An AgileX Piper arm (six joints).
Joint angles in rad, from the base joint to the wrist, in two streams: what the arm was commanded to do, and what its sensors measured. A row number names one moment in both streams.
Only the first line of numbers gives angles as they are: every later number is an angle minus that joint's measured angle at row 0.
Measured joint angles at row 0: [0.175, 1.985, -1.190, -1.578, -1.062, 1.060]
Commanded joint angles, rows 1 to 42: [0.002, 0.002, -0.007, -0.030, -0.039, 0.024]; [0.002, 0.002, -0.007, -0.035, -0.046, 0.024]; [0.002, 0.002, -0.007, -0.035, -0.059, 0.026]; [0.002, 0.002, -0.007, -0.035, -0.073, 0.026]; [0.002, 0.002, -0.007, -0.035, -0.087, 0.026]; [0.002, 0.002, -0.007, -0.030, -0.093, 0.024]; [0.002, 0.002, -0.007, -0.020, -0.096, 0.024]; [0.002, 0.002, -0.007, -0.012, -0.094, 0.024]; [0.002, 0.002, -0.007, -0.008, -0.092, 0.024]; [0.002, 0.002, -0.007, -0.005, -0.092, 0.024]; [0.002, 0.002, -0.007, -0.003, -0.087, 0.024]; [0.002, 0.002, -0.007, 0.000, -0.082, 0.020]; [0.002, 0.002, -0.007, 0.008, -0.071, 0.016]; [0.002, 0.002, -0.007, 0.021, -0.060, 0.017]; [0.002, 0.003, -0.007, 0.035, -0.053, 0.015]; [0.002, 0.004, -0.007, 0.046, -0.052, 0.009]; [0.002, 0.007, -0.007, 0.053, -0.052, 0.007]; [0.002, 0.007, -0.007, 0.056, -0.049, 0.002]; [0.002, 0.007, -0.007, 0.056, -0.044, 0.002]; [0.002, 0.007, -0.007, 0.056, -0.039, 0.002]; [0.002, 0.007, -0.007, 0.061, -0.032, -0.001]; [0.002, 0.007, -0.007, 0.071, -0.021, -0.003]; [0.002, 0.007, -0.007, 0.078, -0.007, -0.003]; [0.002, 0.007, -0.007, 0.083, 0.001, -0.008]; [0.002, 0.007, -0.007, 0.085, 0.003, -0.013]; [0.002, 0.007, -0.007, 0.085, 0.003, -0.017]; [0.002, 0.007, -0.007, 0.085, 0.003, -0.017]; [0.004, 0.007, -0.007, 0.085, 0.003, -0.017]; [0.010, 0.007, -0.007, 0.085, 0.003, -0.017]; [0.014, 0.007, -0.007, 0.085, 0.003, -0.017]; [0.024, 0.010, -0.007, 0.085, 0.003, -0.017]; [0.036, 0.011, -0.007, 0.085, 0.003, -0.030]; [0.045, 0.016, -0.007, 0.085, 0.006, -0.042]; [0.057, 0.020, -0.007, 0.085, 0.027, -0.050]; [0.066, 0.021, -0.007, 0.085, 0.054, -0.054]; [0.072, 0.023, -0.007, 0.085, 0.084, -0.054]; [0.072, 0.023, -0.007, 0.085, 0.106, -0.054]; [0.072, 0.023, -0.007, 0.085, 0.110, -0.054]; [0.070, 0.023, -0.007, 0.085, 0.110, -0.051]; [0.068, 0.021, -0.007, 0.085, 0.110, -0.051]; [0.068, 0.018, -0.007, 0.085, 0.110, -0.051]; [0.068, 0.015, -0.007, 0.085, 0.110, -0.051]
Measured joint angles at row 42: [0.073, 0.024, 0.000, 0.082, 0.094, -0.043]
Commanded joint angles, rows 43 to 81: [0.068, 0.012, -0.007, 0.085, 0.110, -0.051]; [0.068, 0.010, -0.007, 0.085, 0.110, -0.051]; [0.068, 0.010, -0.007, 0.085, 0.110, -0.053]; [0.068, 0.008, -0.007, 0.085, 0.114, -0.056]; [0.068, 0.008, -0.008, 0.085, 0.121, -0.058]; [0.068, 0.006, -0.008, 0.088, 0.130, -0.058]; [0.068, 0.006, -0.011, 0.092, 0.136, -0.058]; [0.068, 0.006, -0.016, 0.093, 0.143, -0.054]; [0.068, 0.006, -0.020, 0.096, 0.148, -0.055]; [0.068, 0.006, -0.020, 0.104, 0.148, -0.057]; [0.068, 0.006, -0.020, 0.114, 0.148, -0.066]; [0.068, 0.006, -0.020, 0.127, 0.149, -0.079]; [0.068, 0.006, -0.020, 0.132, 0.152, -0.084]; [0.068, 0.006, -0.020, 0.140, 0.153, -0.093]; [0.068, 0.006, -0.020, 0.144, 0.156, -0.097]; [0.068, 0.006, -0.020, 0.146, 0.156, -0.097]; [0.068, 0.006, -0.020, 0.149, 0.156, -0.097]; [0.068, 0.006, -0.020, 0.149, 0.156, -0.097]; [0.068, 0.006, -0.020, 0.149, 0.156, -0.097]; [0.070, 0.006, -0.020, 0.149, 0.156, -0.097]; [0.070, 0.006, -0.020, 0.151, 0.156, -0.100]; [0.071, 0.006, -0.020, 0.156, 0.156, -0.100]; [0.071, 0.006, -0.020, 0.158, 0.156, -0.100]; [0.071, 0.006, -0.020, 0.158, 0.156, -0.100]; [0.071, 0.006, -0.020, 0.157, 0.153, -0.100]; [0.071, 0.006, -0.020, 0.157, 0.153, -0.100]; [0.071, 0.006, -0.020, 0.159, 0.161, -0.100]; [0.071, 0.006, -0.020, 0.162, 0.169, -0.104]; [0.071, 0.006, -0.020, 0.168, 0.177, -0.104]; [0.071, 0.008, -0.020, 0.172, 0.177, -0.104]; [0.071, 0.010, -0.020, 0.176, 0.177, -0.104]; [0.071, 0.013, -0.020, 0.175, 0.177, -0.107]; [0.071, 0.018, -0.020, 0.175, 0.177, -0.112]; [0.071, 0.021, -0.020, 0.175, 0.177, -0.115]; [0.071, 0.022, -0.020, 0.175, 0.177, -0.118]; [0.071, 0.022, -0.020, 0.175, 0.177, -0.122]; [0.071, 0.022, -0.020, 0.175, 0.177, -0.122]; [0.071, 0.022, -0.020, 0.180, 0.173, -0.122]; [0.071, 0.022, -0.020, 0.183, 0.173, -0.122]
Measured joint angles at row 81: [0.071, 0.020, -0.016, 0.163, 0.173, -0.108]
